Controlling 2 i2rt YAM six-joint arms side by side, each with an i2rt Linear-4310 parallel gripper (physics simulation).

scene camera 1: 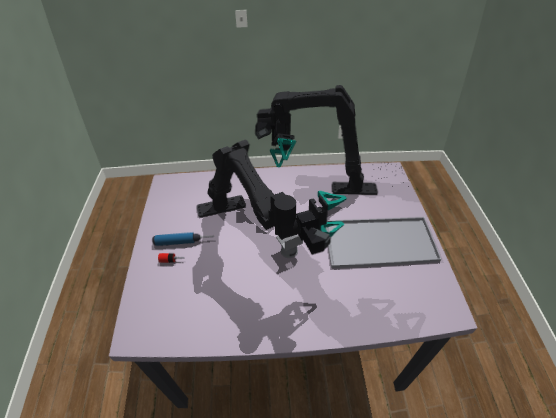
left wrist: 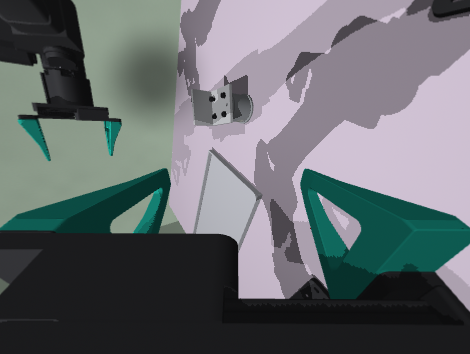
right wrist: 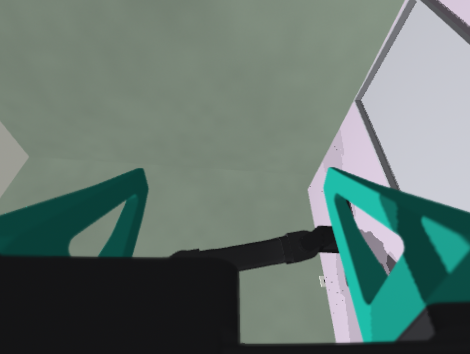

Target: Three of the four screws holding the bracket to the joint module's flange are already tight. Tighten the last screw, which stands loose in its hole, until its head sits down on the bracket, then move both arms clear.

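Seen in the pictures: left gripper, fingertip midpoint: (scene camera 1: 281, 163) (left wrist: 235, 176); right gripper, fingertip midpoint: (scene camera 1: 344, 210) (left wrist: 82, 157) (right wrist: 235, 177); left arm's base, origin of the base link: (scene camera 1: 354, 189); right arm's base, origin of the base link: (scene camera 1: 221, 206).
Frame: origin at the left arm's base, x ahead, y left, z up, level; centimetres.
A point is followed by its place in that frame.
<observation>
The grey bracket (scene camera 1: 281, 242) @[y -31.1, x 36.8, z 6.6 cm] (left wrist: 202, 107) @[y -27.0, x 37.9, z 9.0 cm] sits on the joint module (scene camera 1: 289, 251) @[y -28.2, x 38.2, z 3.4 cm] (left wrist: 244, 109) @[y -29.2, x 32.6, z 2.3 cm] near the table's middle. Four dark screw heads (left wrist: 223, 95) @[y -30.9, x 34.3, z 7.1 cm] show on its plate in the left wrist view; which stands loose is too small to tell. My left gripper (scene camera 1: 282, 161) @[y -31.7, x 10.8, z 21.3 cm] (left wrist: 235, 176) @[y -31.7, x 10.8, z 21.3 cm] is open and empty, high above the back of the table. My right gripper (scene camera 1: 344, 212) @[y -12.4, x 44.3, z 30.1 cm] (left wrist: 82, 157) @[y -12.4, x 44.3, z 30.1 cm] (right wrist: 235, 177) @[y -12.4, x 44.3, z 30.1 cm] is open and empty, to the right of the bracket in the scene view and raised above the table. The right arm partly hides the module in the scene view.
A blue-handled tool (scene camera 1: 175, 239) @[y -71.0, x 34.2, z 3.5 cm] and a short red-handled tool (scene camera 1: 166, 258) @[y -72.6, x 42.9, z 2.9 cm] lie at the left of the table (scene camera 1: 150, 320) @[y -73.3, x 66.8, z 0.0 cm]. A shallow grey tray (scene camera 1: 387, 245) @[y 9.0, x 32.5, z 0.4 cm] (left wrist: 220, 195) @[y -3.3, x 33.4, z 0.4 cm] (right wrist: 420, 100) @[y 12.4, x 31.3, z 0.4 cm] lies at the right. The right arm reaches over the bracket in the scene view.
</observation>
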